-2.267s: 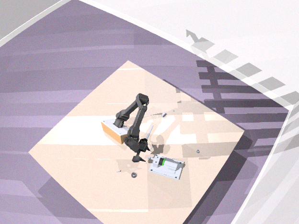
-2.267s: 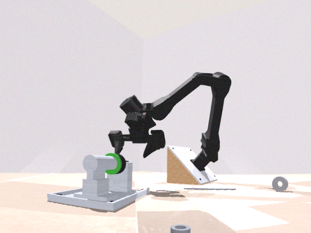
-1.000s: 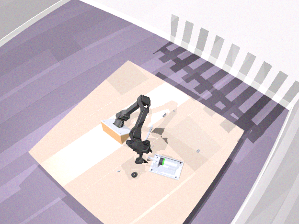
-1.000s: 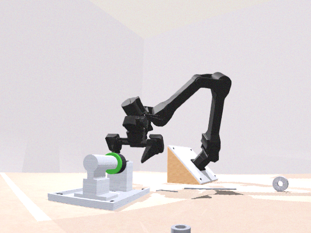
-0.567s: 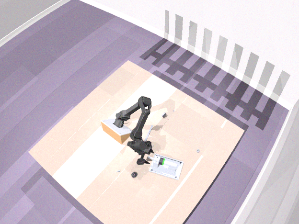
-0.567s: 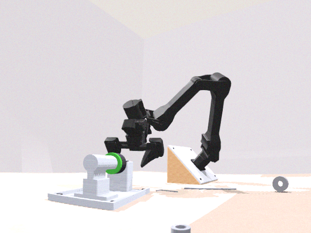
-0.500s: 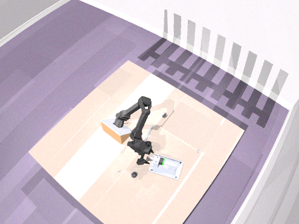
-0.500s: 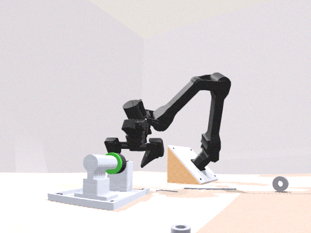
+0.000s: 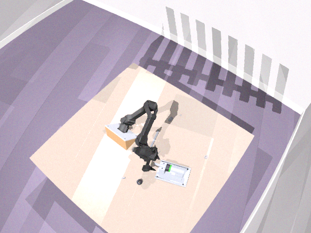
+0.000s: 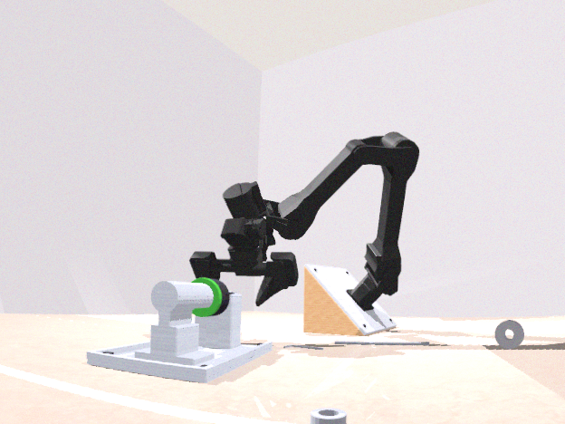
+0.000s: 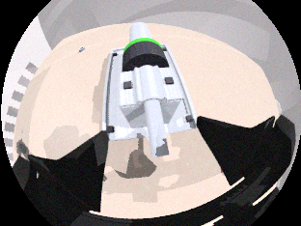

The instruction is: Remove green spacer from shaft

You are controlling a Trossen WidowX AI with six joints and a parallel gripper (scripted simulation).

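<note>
Now: gripper tip 6 cm short of the dark spacer, 2 cm to the right of it and 1 cm below it. Also, from my gripper tip: green spacer (9 cm ahead, 3 cm to the left, 1 cm above); then grey shaft (6 cm ahead, 2 cm to the left, 1 cm above).
</note>
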